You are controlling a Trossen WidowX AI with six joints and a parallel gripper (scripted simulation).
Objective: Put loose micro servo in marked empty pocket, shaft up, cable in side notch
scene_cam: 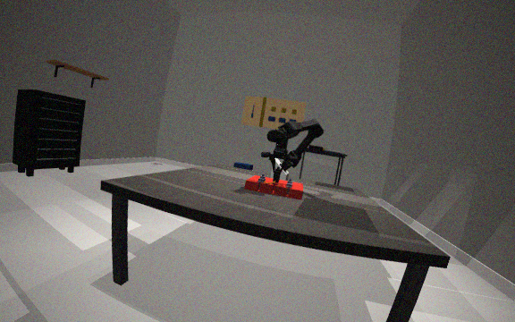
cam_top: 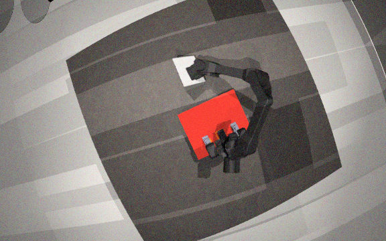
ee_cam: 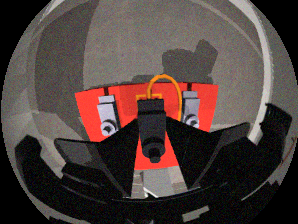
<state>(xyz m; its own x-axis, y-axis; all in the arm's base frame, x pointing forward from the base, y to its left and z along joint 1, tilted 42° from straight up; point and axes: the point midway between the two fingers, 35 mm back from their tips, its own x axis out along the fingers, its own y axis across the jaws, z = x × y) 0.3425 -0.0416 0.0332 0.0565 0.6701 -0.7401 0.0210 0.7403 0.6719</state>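
My gripper tip is now 120 mm past the red deck and 80 mm above it.
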